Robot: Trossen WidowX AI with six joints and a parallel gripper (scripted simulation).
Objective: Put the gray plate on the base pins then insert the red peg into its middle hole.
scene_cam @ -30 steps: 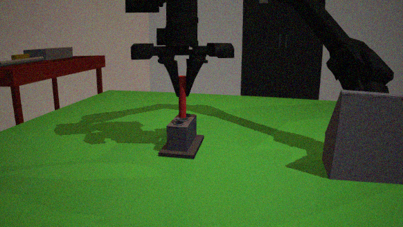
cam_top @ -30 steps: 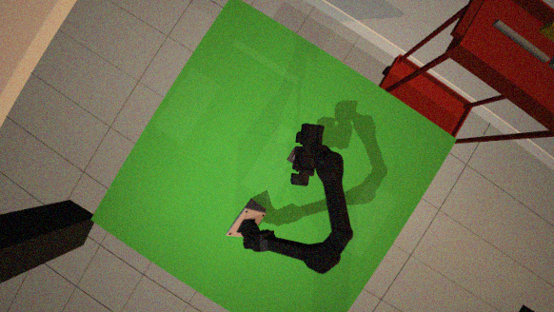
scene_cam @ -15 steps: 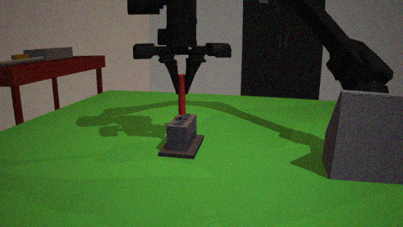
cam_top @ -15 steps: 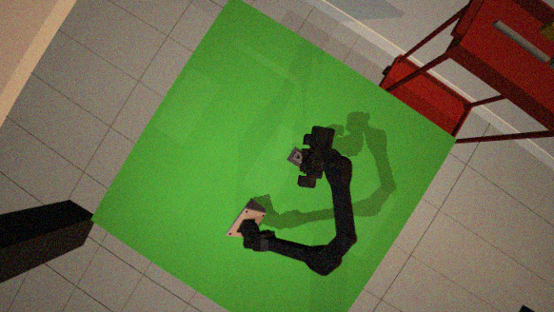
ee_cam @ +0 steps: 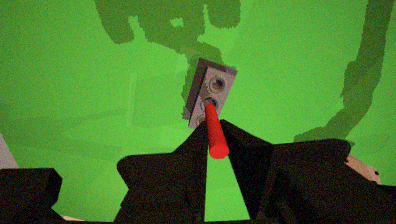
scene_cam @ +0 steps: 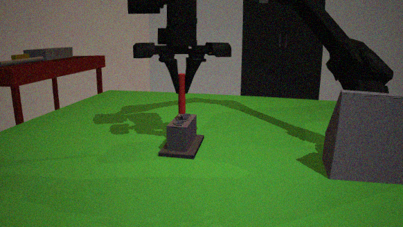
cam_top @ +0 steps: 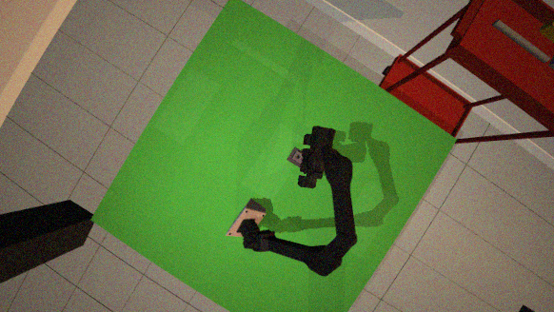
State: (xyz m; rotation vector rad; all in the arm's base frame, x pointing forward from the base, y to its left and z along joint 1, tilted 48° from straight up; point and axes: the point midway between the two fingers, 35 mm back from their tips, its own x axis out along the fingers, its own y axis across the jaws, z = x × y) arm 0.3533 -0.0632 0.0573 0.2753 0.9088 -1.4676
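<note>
Now: gripper tip right at the red peg. From my gripper tip the other things lie so: gray plate: 70 mm below; gray base: 100 mm below.
</note>
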